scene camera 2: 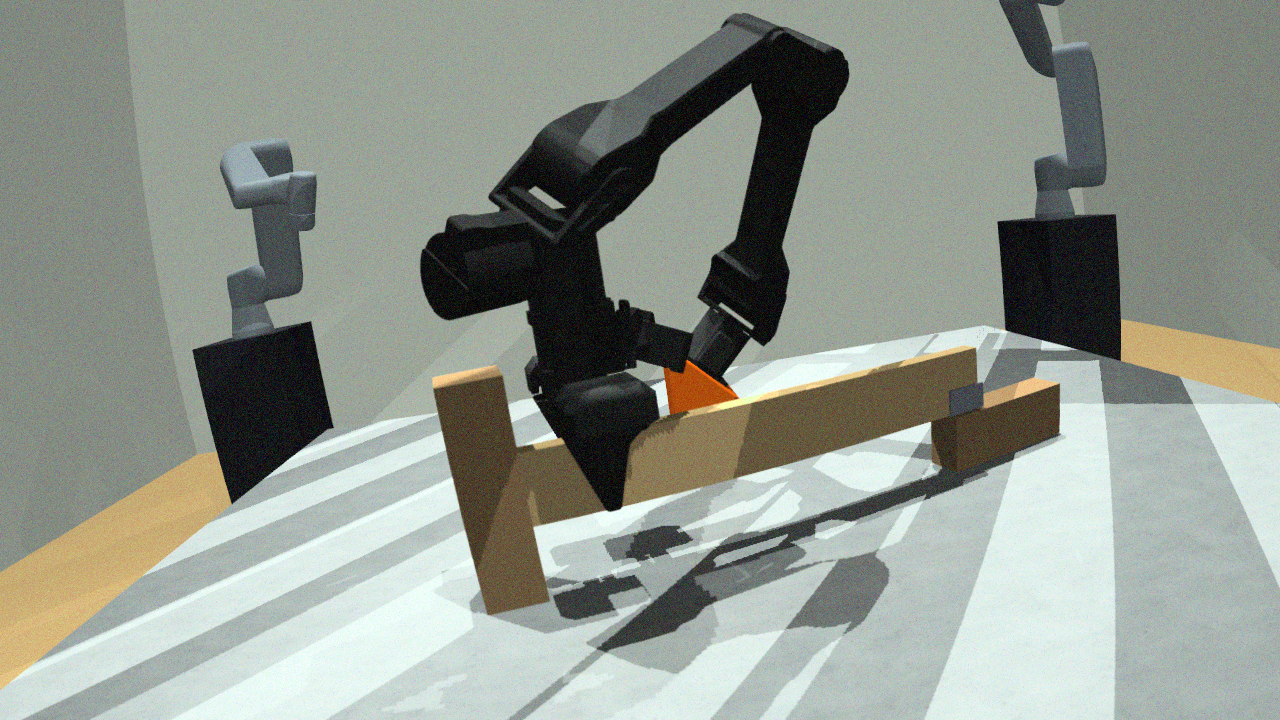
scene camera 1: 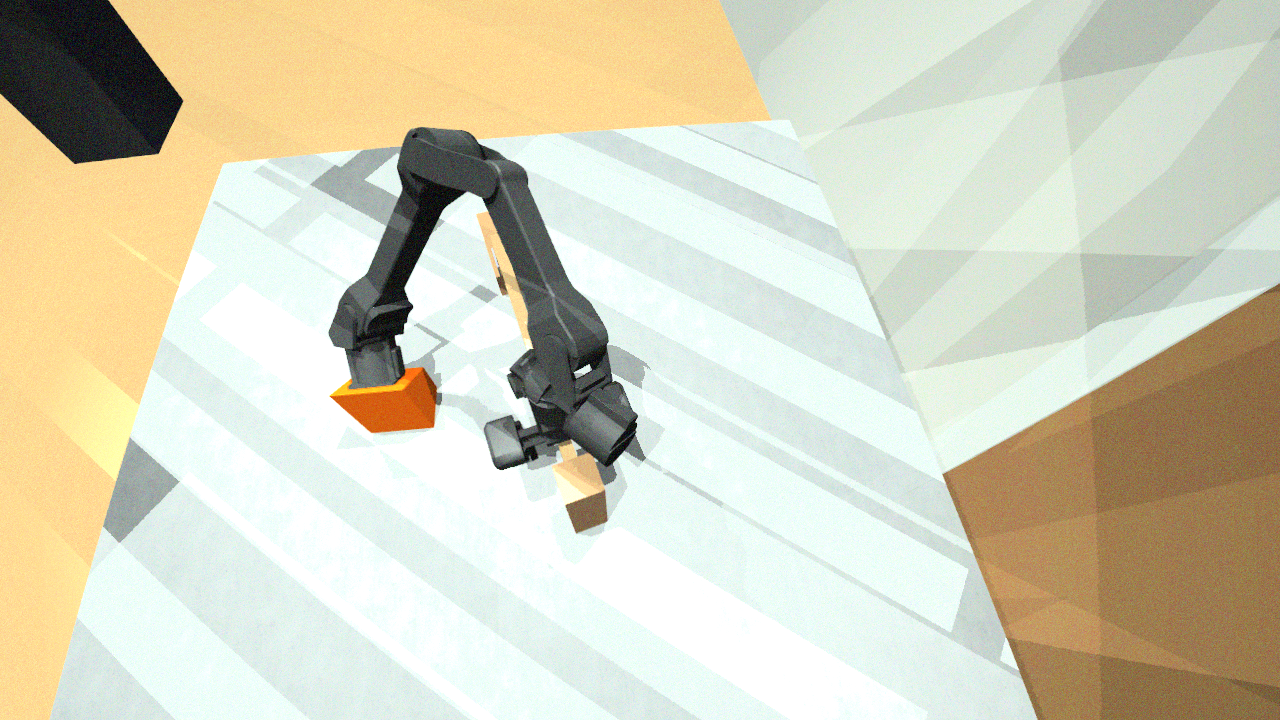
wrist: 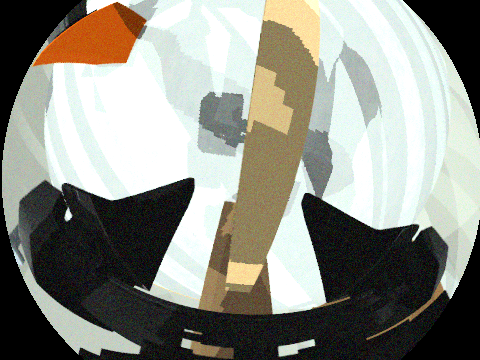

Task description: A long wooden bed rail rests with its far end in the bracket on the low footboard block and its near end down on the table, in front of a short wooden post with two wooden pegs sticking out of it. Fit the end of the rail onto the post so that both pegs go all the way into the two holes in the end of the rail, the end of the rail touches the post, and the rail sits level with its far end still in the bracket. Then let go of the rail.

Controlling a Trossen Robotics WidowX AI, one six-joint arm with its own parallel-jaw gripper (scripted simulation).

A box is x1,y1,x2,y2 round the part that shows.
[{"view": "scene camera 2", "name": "gripper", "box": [524,285,693,512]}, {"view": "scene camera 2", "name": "wooden bed rail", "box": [517,345,977,526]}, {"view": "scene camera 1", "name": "gripper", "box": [484,373,631,470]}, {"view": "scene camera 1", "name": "wooden bed rail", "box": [490,234,576,461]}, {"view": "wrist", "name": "gripper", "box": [17,177,450,359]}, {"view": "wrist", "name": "wooden bed rail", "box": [225,0,319,291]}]
